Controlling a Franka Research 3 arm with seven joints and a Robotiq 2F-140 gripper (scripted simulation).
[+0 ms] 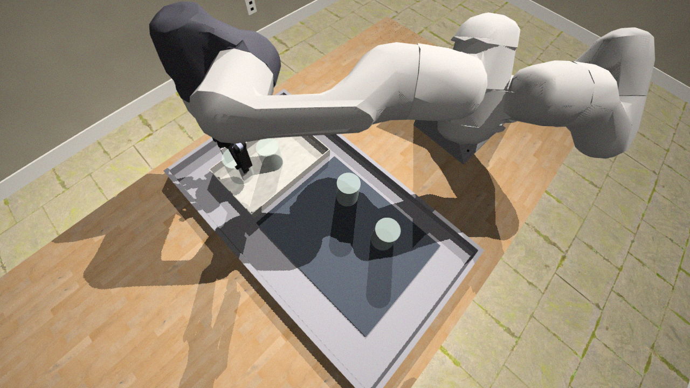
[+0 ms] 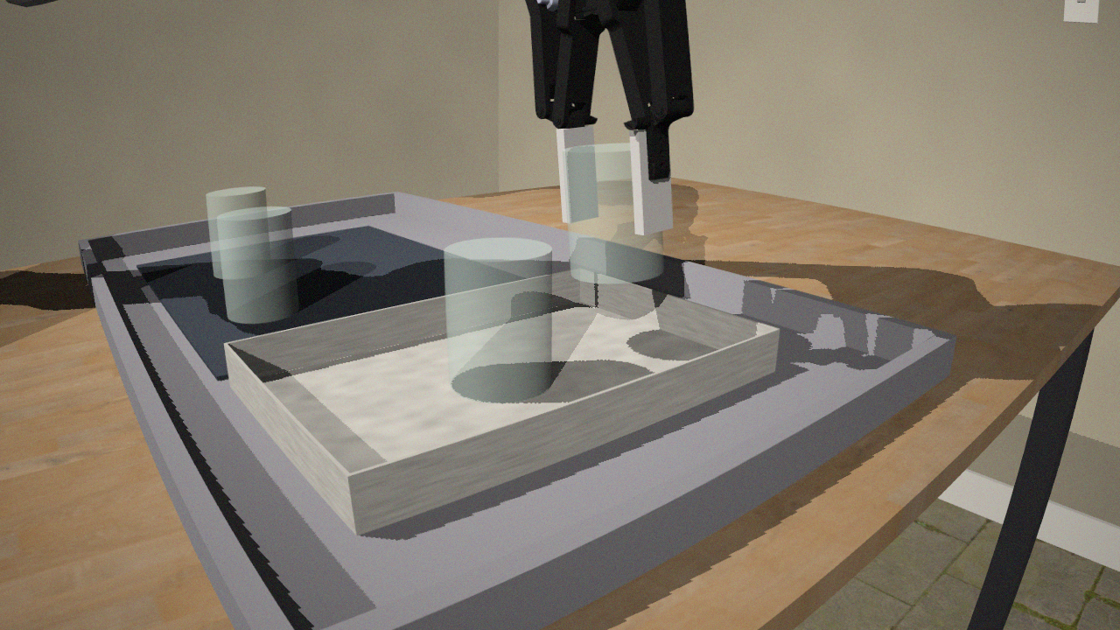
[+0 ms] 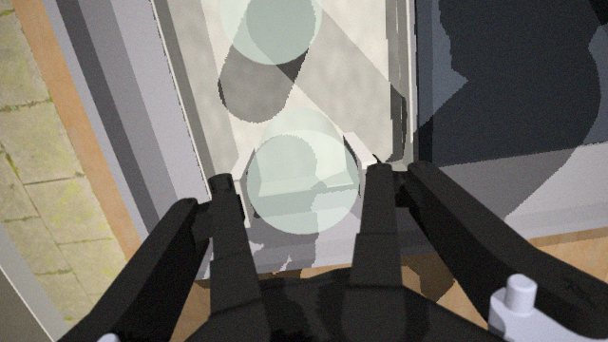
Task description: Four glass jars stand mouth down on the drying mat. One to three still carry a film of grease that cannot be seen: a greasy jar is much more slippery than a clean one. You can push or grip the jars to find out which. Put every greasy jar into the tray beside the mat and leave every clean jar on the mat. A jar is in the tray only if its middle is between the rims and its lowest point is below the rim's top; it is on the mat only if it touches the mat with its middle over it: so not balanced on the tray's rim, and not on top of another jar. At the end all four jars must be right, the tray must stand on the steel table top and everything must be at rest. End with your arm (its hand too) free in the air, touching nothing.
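Right now the tray is 9 cm behind my hand and 11 cm below it. Round my hand: dark drying mat (9 cm behind, 32 cm to the left, 12 cm below); steel table top (8 cm behind, 21 cm to the left, 12 cm below).
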